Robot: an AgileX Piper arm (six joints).
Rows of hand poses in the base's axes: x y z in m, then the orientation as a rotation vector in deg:
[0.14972 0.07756 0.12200 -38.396 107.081 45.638]
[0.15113 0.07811 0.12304 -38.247 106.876 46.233]
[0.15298 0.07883 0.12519 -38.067 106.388 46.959]
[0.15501 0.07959 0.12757 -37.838 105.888 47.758]
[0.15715 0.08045 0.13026 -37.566 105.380 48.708]
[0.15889 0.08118 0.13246 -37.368 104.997 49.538]
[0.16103 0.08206 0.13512 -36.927 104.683 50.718]
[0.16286 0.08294 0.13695 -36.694 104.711 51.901]
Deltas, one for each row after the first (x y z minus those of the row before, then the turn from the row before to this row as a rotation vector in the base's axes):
[0.00141 0.00055 0.00104 0.488 0.092 0.186]
[0.00185 0.00072 0.00215 0.698 -0.089 0.236]
[0.00203 0.00076 0.00238 0.765 -0.059 0.240]
[0.00214 0.00086 0.00269 0.871 0.009 0.286]
[0.00174 0.00073 0.00220 0.714 0.058 0.279]
[0.00214 0.00088 0.00266 0.982 0.305 0.286]
[0.00183 0.00088 0.00183 0.730 0.570 0.433]

